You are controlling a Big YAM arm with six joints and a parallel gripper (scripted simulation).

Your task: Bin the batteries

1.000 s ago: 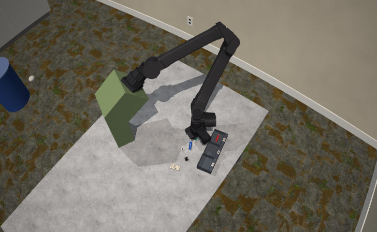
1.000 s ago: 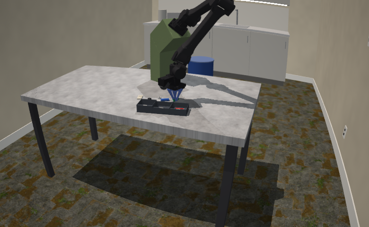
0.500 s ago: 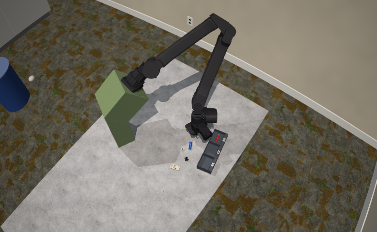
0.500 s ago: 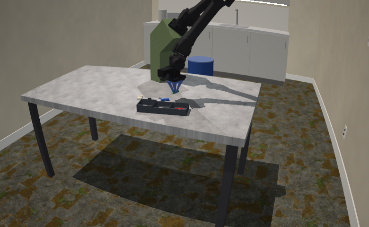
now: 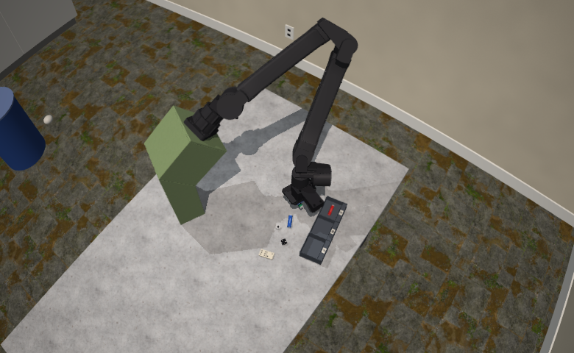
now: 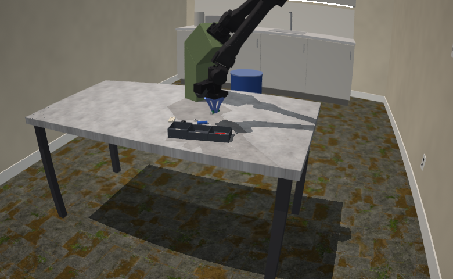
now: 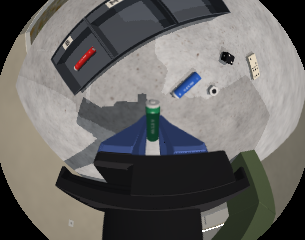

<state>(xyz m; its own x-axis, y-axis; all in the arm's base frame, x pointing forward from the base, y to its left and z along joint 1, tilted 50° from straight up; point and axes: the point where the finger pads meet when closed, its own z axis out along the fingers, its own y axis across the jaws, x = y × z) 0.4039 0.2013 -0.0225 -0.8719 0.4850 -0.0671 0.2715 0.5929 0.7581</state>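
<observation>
My gripper is now right at the green battery. Also, from my hand: white ring-shaped piece: 10 mm behind, 100 mm to the right, 60 mm below; then blue battery: 10 mm ahead, 60 mm to the right, 60 mm below; then dark three-compartment bin: 130 mm ahead, 10 mm to the right, 50 mm below.
</observation>
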